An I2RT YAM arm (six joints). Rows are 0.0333 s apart.
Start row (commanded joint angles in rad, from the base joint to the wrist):
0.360 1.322 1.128 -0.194 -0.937 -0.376
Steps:
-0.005 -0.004 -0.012 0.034 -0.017 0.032
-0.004 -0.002 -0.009 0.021 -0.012 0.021
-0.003 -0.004 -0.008 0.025 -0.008 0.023
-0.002 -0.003 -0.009 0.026 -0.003 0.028
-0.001 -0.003 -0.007 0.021 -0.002 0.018
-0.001 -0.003 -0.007 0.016 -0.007 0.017
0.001 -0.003 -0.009 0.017 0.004 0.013
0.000 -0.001 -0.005 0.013 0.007 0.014
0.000 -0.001 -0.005 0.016 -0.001 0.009
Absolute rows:
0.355 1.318 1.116 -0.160 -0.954 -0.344
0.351 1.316 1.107 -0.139 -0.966 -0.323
0.348 1.312 1.099 -0.114 -0.974 -0.300
0.346 1.309 1.090 -0.088 -0.977 -0.272
0.345 1.306 1.083 -0.067 -0.979 -0.254
0.344 1.303 1.076 -0.051 -0.986 -0.237
0.345 1.300 1.067 -0.034 -0.982 -0.224
0.345 1.299 1.062 -0.021 -0.975 -0.210
0.345 1.298 1.057 -0.005 -0.976 -0.201

